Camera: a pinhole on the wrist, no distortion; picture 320 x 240 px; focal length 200.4 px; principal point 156.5 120.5 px. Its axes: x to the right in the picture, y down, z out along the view. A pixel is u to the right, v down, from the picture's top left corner.
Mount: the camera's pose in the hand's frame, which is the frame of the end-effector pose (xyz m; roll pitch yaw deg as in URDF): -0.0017 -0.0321 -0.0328 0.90 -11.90 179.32
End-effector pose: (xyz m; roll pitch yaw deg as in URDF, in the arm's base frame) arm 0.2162 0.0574 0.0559 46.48 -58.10 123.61
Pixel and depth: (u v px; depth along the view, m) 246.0 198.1 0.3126
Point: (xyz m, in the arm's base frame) 0.5541 0.1302 0.0464
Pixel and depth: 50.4 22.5 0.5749
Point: 0.4643 -0.0248 0.6754
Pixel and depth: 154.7 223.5 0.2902
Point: 0.4747 0.2205 0.1304
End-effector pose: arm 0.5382 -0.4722 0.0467 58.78 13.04 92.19
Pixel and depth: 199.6 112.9 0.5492
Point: 0.9890 -0.3973 0.3123
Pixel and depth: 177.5 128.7 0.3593
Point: 0.8365 -0.3960 0.1690
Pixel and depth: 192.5 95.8 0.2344
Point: 0.7119 -0.4359 0.1491
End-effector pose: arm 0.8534 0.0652 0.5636 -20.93 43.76 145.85
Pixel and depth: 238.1 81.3 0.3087
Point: 0.6624 0.0296 0.7952
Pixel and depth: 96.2 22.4 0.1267
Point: 0.7457 0.0676 0.5680
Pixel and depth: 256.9 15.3 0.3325
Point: 0.6240 -0.0870 0.8093
